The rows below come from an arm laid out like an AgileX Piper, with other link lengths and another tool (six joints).
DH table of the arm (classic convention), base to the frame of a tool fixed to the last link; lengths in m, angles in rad. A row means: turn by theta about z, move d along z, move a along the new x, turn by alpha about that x. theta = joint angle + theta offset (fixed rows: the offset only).
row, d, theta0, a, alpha
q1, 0.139, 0, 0, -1.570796
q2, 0, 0.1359, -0.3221, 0
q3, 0, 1.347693, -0.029, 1.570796
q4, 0.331, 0, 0, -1.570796
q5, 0, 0, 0, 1.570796
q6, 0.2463, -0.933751, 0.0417, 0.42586
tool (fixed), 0.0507, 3.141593, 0, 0
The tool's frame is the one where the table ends.
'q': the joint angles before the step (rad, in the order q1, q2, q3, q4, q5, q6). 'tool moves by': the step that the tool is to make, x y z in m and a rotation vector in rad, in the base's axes. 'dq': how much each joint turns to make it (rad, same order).
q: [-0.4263, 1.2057, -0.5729, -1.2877, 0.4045, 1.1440]
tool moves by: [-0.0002, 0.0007, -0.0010, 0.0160, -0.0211, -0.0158]
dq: [-0.0001, -0.0003, 0.0000, -0.0003, -0.0021, 0.0309]
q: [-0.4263, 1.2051, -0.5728, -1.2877, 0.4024, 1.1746]
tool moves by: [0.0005, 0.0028, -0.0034, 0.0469, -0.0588, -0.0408]
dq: [0.0001, -0.0001, -0.0001, 0.0007, -0.0093, 0.0844]
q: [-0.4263, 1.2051, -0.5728, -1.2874, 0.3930, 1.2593]
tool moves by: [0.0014, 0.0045, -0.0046, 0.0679, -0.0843, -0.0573]
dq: [-0.0001, -0.0007, 0.0001, -0.0003, -0.0145, 0.1216]
